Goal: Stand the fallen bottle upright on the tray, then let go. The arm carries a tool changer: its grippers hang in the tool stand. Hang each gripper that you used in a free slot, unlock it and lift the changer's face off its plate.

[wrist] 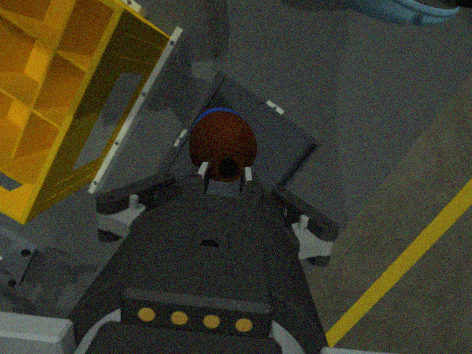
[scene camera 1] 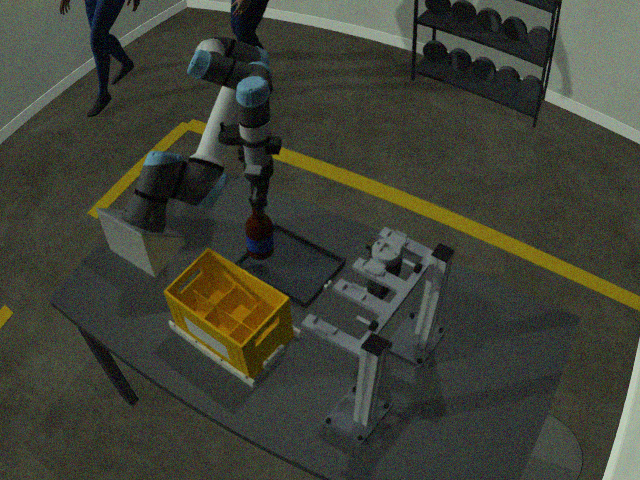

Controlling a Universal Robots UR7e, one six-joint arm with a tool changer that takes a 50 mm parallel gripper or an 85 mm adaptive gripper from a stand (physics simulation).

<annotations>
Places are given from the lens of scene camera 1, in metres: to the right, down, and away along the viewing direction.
brown bottle (scene camera 1: pixel 259 229): -0.16, -0.03, 1.59
tool stand (scene camera 1: pixel 358 413): 0.09, 0.41, 1.34
The marked spots on the tool stand and the brown bottle are 0.56 m apart.
</annotations>
